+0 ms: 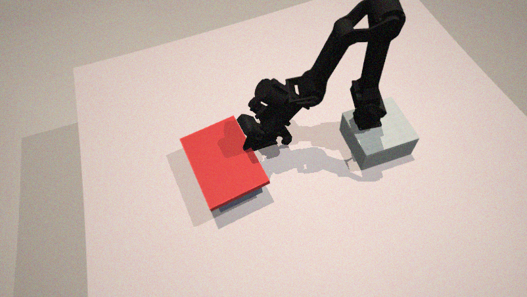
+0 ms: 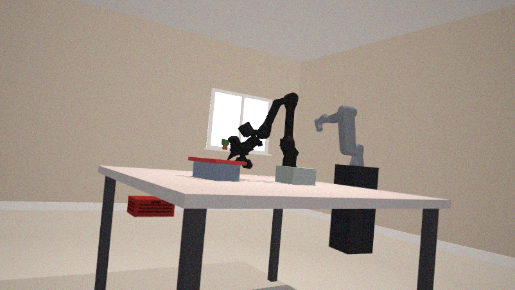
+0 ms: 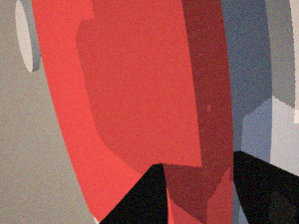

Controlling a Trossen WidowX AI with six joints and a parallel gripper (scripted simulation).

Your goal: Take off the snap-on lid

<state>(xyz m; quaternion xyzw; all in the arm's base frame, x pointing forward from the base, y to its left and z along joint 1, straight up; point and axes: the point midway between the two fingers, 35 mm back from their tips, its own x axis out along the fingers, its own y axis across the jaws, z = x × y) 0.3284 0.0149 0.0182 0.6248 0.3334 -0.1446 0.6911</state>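
Right now my gripper tip is 7 cm short of the red lid and 2 cm to the right of it. Also, from my gripper tip: blue-grey storage box 7 cm ahead, 2 cm to the left, 4 cm below.
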